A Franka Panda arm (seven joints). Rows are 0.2 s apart.
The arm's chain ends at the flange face. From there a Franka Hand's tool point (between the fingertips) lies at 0.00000 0.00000 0.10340 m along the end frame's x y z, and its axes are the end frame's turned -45 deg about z.
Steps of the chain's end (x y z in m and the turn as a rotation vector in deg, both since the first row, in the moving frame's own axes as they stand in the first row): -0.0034 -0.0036 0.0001 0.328 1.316 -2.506; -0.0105 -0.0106 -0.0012 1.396 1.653 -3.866; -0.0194 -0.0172 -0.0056 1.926 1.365 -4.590
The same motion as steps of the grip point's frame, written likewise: 0.0023 -0.0037 0.0001 -0.699 1.162 -2.506; 0.0040 -0.0147 -0.0013 -0.182 2.156 -3.866; 0.0026 -0.0268 -0.0057 0.397 2.327 -4.590
